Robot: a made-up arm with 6 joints. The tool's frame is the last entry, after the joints. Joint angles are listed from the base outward. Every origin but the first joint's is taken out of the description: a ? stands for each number. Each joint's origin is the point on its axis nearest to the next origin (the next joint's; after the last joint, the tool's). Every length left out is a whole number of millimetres.
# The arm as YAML. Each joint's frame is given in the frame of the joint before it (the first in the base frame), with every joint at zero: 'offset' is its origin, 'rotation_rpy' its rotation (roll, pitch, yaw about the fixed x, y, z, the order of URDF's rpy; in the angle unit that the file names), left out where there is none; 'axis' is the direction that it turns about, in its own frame. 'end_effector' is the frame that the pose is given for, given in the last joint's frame.
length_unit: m
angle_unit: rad
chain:
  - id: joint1
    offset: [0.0, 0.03, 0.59]
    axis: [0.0, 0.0, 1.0]
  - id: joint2
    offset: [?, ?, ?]
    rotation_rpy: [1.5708, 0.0, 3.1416]
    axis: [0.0, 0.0, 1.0]
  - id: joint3
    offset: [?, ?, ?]
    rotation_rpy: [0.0, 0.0, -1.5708]
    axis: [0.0, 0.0, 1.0]
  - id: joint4
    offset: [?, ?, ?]
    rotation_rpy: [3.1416, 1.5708, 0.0]
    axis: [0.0, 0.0, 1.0]
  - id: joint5
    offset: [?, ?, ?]
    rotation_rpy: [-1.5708, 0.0, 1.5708]
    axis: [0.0, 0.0, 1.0]
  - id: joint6
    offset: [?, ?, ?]
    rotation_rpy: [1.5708, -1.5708, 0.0]
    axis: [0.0, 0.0, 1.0]
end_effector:
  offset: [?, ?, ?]
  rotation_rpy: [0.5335, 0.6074, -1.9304]
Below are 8 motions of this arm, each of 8 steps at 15 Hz.
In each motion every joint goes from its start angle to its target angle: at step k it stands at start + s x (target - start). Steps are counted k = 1, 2, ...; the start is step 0. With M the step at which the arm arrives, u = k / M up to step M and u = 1 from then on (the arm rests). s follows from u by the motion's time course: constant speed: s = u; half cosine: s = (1 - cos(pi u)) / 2; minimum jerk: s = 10 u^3 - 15 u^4 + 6 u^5.
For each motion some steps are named. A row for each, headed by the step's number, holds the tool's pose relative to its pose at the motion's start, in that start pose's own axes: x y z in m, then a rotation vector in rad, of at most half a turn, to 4 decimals.
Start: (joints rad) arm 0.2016 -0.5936 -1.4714 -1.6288 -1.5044 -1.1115
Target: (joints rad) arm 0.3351 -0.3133 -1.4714 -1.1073 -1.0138 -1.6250
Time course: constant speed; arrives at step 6
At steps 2, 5, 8:
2: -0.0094 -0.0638 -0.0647 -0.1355 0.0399 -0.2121
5: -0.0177 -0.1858 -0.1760 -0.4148 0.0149 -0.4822
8: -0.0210 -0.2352 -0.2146 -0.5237 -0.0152 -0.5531

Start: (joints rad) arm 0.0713 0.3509 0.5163 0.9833 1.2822 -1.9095
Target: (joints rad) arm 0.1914 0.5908 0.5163 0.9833 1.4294 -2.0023
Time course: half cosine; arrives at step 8
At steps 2, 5, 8:
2: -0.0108 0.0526 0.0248 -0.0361 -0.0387 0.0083
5: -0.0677 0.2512 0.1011 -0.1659 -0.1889 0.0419
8: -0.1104 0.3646 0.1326 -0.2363 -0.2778 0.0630

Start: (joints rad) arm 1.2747 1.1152 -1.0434 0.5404 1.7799 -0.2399
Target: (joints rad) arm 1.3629 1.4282 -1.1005 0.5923 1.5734 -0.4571
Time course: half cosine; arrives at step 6
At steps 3, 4, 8:
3: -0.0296 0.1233 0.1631 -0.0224 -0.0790 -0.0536
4: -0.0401 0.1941 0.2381 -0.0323 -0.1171 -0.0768
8: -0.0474 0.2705 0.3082 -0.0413 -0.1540 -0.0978

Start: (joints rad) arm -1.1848 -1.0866 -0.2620 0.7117 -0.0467 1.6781
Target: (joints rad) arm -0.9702 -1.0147 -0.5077 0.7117 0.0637 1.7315
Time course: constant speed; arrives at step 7
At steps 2, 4, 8:
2: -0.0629 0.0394 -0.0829 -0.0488 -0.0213 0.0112
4: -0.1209 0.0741 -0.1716 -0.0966 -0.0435 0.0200
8: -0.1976 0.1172 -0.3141 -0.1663 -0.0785 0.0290

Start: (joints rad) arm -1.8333 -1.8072 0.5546 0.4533 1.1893 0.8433
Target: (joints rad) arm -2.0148 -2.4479 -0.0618 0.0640 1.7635 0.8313
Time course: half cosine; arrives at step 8
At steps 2, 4, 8:
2: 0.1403 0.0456 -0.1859 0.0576 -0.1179 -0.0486
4: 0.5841 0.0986 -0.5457 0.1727 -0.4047 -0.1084
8: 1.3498 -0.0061 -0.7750 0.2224 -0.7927 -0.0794

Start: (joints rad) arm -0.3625 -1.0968 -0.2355 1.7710 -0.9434 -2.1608
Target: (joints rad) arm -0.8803 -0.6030 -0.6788 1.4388 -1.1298 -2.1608
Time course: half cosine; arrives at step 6
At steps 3, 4, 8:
3: 0.2264 0.1179 -0.3571 0.1322 -0.2481 0.0112
4: 0.3740 0.1529 -0.4992 0.1949 -0.3717 0.0407
8: 0.5366 0.1725 -0.6119 0.2532 -0.4938 0.0858

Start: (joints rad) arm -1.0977 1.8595 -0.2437 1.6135 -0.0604 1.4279
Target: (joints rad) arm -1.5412 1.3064 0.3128 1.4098 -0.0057 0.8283
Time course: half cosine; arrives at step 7
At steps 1, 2, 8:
1: -0.0013 0.0432 -0.0182 0.0079 -0.0285 -0.0316
2: -0.0007 0.1620 -0.0753 0.0317 -0.1110 -0.1171
8: 0.1364 0.7368 -0.5541 0.2280 -0.6581 -0.5192

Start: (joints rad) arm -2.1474 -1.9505 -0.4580 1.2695 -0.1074 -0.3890
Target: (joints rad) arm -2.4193 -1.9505 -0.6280 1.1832 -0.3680 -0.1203
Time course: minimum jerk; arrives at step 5
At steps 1, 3, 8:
1: 0.0004 0.0189 -0.0136 -0.0162 -0.0029 0.0222
3: -0.0017 0.1966 -0.1787 -0.1992 -0.0262 0.2736
8: -0.0066 0.2673 -0.2722 -0.2971 -0.0324 0.4093

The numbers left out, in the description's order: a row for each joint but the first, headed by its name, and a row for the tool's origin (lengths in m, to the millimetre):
joint2: 0.0 0.01 0.0
joint3: 0.0 0.81 0.0
joint4: -0.88 -0.02 0.0
joint5: 0.01 -0.02 0.0
joint6: 0.0 -0.23 0.0
tool: 0.03 0.0 0.0

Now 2 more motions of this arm.
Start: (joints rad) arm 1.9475 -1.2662 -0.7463 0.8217 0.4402 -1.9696
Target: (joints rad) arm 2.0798 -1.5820 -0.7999 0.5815 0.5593 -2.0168
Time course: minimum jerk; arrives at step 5
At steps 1, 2, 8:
1: 0.0127 -0.0269 0.0217 0.0221 -0.0003 -0.0145
2: 0.0717 -0.1518 0.1109 0.1190 0.0013 -0.0835
8: 0.2359 -0.5093 0.2794 0.3559 0.0307 -0.2931

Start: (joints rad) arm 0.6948 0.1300 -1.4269 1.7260 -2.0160 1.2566
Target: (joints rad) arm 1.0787 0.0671 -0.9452 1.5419 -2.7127 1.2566
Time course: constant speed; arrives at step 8
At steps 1, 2, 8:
1: -0.0428 -0.0054 0.0111 -0.0842 -0.1076 -0.0551
2: -0.0839 -0.0107 0.0182 -0.1682 -0.2129 -0.1112
8: -0.2894 -0.0576 -0.0029 -0.6625 -0.7824 -0.4768

